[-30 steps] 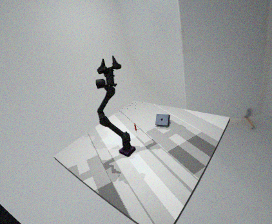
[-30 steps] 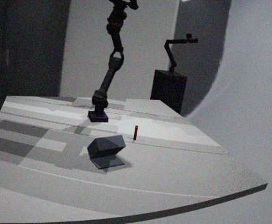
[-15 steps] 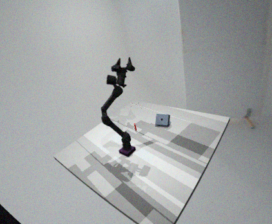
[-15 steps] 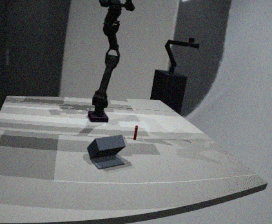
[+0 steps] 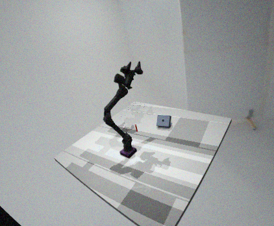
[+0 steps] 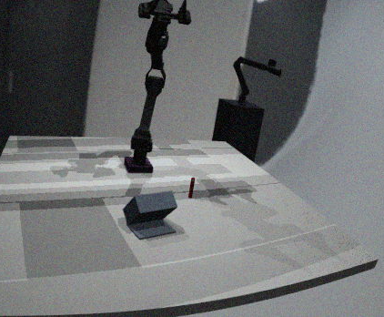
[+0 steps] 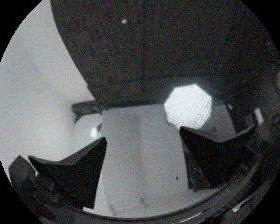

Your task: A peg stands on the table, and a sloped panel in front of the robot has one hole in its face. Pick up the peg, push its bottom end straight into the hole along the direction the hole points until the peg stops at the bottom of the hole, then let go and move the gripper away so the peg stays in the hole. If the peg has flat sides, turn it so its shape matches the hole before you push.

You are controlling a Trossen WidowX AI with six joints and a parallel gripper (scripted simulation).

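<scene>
My gripper tip is now 670 mm above the red peg, 170 mm to the right of it and 10 mm short of it. From my gripper tip the other things lie so: sloped grey panel 660 mm below, 200 mm ahead, 50 mm to the right.
</scene>
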